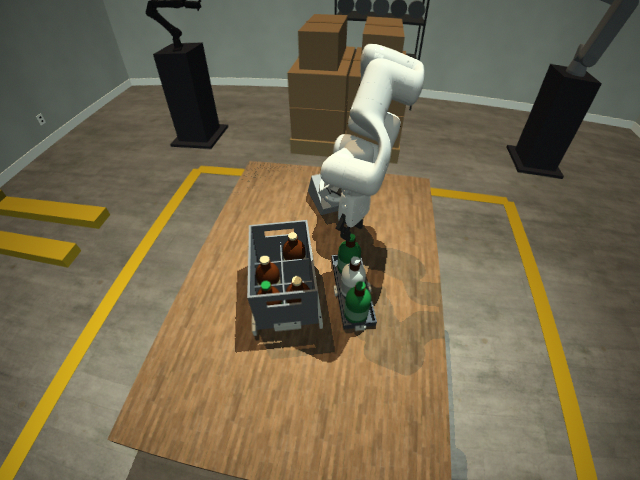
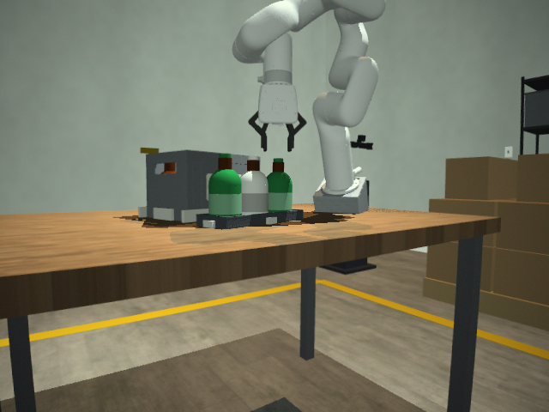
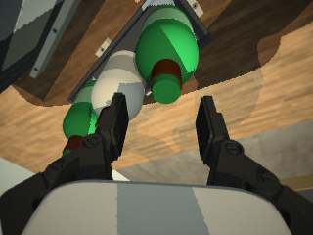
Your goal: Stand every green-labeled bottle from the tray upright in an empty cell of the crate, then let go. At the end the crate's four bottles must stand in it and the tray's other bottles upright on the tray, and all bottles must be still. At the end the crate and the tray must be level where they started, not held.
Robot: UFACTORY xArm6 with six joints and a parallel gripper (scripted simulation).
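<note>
The white-labeled bottle lies 90 mm ahead of my hand, 20 mm to the left of it and 110 mm below it. Also, from my hand: tray (80 mm ahead, 20 mm to the left, 180 mm below); grey crate (120 mm ahead, 190 mm to the right, 110 mm below).
</note>
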